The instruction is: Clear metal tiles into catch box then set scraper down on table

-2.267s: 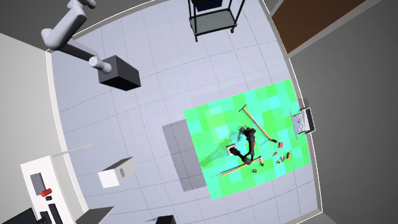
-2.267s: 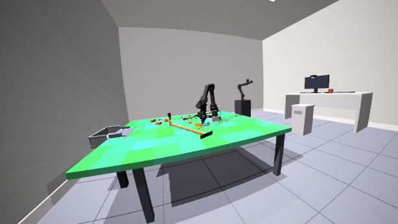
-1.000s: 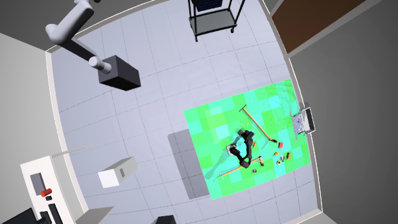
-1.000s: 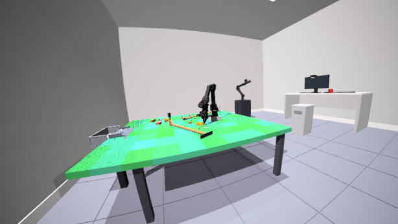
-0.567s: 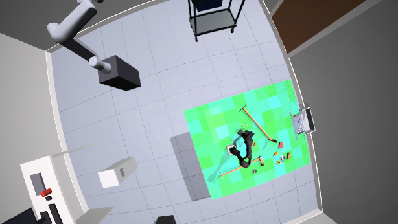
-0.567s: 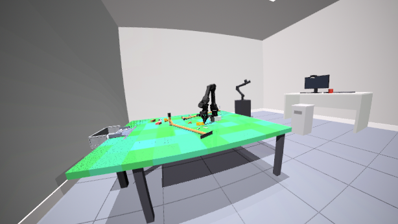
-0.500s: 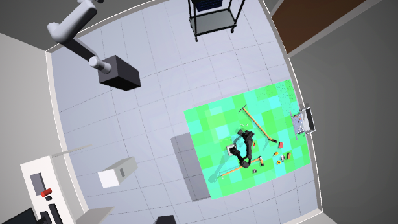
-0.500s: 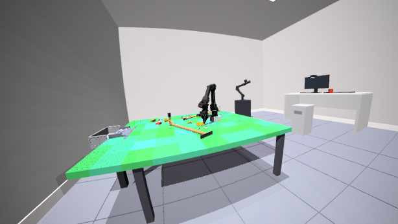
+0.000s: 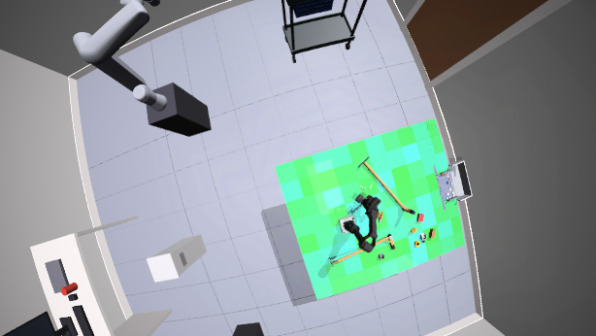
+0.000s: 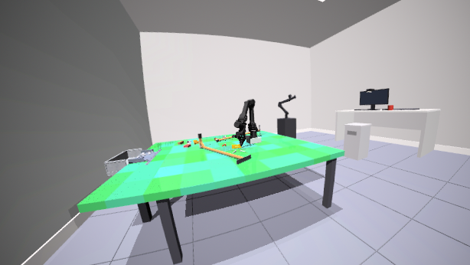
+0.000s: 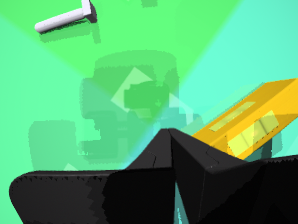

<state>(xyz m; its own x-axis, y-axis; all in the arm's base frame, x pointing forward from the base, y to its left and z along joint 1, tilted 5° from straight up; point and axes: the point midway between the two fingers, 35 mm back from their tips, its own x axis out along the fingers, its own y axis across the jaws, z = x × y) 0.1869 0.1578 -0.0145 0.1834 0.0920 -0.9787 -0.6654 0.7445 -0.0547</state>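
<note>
My gripper tip is 3 cm to the left of the yellow piece and 3 cm short of it. The rest, counted from my gripper tip: red block 50 cm ahead, 32 cm to the right, 1 cm below; then red-handled tool 21 cm to the right, 12 cm ahead, 2 cm below; then long scraper 22 cm ahead, 6 cm to the left, 4 cm above.
</note>
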